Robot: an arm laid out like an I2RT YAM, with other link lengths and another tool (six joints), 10 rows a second.
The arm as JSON. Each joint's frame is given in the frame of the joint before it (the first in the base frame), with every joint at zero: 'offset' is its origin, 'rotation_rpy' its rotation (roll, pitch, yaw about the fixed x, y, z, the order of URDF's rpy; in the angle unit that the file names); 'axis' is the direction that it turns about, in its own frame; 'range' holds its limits. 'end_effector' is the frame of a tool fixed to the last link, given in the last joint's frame.
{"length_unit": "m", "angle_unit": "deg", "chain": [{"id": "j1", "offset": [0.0, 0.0, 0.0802], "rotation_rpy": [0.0, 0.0, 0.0], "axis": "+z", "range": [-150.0, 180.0]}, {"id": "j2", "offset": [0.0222, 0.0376, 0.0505], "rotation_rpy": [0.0, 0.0, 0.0], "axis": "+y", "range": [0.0, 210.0]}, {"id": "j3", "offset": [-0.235, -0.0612, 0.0], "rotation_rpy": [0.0, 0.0, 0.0], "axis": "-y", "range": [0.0, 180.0]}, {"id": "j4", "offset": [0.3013, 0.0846, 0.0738], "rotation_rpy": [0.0, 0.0, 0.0], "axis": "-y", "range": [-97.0, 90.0]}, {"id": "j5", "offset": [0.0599, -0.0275, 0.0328], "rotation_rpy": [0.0, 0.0, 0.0], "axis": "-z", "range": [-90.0, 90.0]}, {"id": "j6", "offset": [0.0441, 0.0, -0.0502], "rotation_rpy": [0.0, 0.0, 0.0], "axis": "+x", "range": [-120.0, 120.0]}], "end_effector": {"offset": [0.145, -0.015, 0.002], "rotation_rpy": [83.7, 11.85, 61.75]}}
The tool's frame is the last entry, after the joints.
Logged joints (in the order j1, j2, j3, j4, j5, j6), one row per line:
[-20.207 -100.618 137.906 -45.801 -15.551 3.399]
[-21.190 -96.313 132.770 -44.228 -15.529 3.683]
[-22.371 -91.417 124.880 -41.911 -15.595 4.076]
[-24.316 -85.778 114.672 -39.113 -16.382 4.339]
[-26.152 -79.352 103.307 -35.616 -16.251 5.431]
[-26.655 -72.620 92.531 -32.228 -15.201 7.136]
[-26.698 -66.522 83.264 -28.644 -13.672 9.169]
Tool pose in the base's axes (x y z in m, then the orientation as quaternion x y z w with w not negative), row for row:
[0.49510 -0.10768 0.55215 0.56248 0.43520 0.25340 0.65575]
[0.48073 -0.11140 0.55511 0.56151 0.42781 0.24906 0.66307]
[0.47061 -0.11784 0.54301 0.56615 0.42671 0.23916 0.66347]
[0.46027 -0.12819 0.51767 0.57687 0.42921 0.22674 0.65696]
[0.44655 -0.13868 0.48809 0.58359 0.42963 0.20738 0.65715]
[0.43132 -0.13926 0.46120 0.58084 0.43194 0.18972 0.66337]
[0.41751 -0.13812 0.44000 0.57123 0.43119 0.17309 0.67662]
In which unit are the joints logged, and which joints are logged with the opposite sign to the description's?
The joints are logged in degrees. Opposite sign: j2, j6.
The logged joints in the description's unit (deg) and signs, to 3 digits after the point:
[-20.207 100.618 137.906 -45.801 -15.551 -3.399]
[-21.190 96.313 132.770 -44.228 -15.529 -3.683]
[-22.371 91.417 124.880 -41.911 -15.595 -4.076]
[-24.316 85.778 114.672 -39.113 -16.382 -4.339]
[-26.152 79.352 103.307 -35.616 -16.251 -5.431]
[-26.655 72.620 92.531 -32.228 -15.201 -7.136]
[-26.698 66.522 83.264 -28.644 -13.672 -9.169]

